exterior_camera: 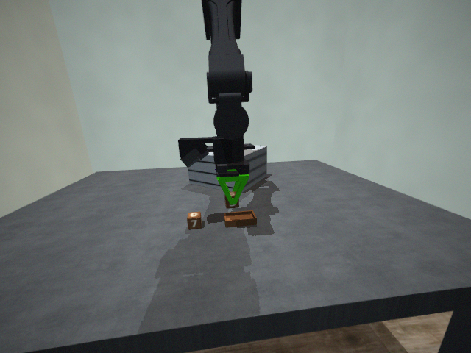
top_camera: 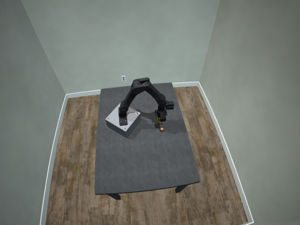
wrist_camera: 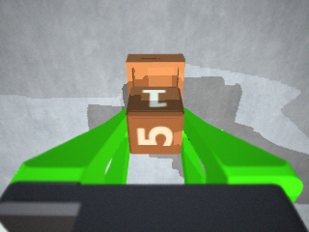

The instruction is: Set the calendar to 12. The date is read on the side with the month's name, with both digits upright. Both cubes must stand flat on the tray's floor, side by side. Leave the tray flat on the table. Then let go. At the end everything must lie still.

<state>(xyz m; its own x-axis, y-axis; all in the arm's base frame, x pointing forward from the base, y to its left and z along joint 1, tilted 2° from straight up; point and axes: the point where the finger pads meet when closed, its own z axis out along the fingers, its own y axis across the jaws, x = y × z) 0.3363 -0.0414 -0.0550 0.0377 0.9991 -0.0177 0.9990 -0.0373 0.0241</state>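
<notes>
The brown tray lies 2 cm to the left of my hand and 5 cm below it.
</notes>
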